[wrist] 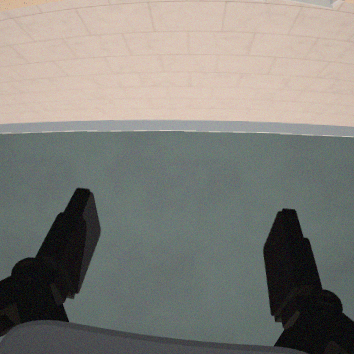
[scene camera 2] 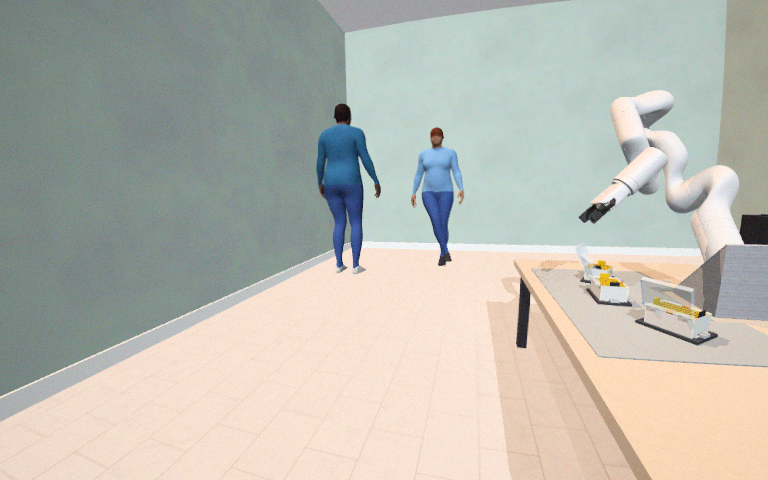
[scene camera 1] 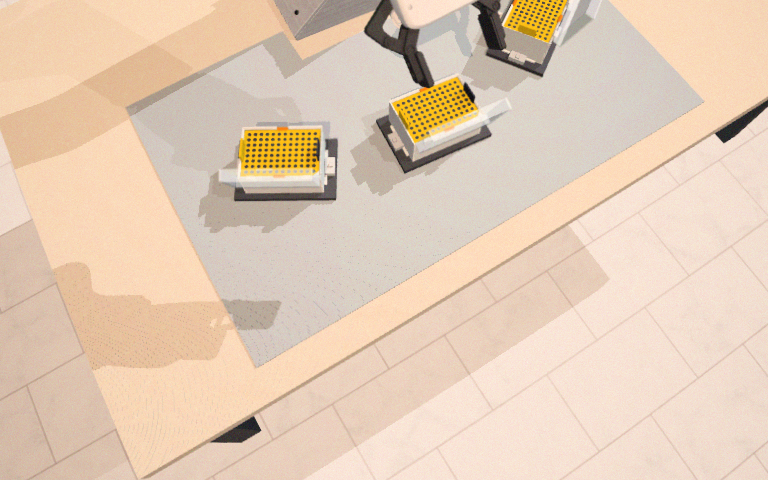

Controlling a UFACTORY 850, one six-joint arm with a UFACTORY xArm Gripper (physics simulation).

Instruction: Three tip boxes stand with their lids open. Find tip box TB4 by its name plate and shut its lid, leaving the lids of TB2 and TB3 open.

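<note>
Three white tip boxes with yellow racks stand on dark bases, their clear lids open. The left box (scene camera 1: 281, 151) (scene camera 2: 600, 268), middle box (scene camera 1: 433, 110) (scene camera 2: 609, 292) and right box (scene camera 1: 535, 21) (scene camera 2: 673, 319) show in both scene views. The left box's lid (scene camera 1: 228, 177) (scene camera 2: 582, 255), the middle box's lid (scene camera 1: 496, 111) and the right box's lid (scene camera 1: 578, 21) stand raised. The small name plates are not legible, so I cannot tell which is TB4. My gripper (scene camera 1: 463, 66) (scene camera 2: 587, 218) (wrist: 182, 219) is open and empty, high above the table and tilted outward.
A grey block (scene camera 1: 325, 16) (scene camera 2: 744, 283) stands behind the boxes, near the arm's base. The boxes stand on a grey mat (scene camera 1: 339, 243) (scene camera 2: 589, 328) on the wooden table (scene camera 1: 396, 311) (scene camera 2: 668, 396). Two people (scene camera 2: 341, 158) (scene camera 2: 437, 169) are on the floor beyond the table.
</note>
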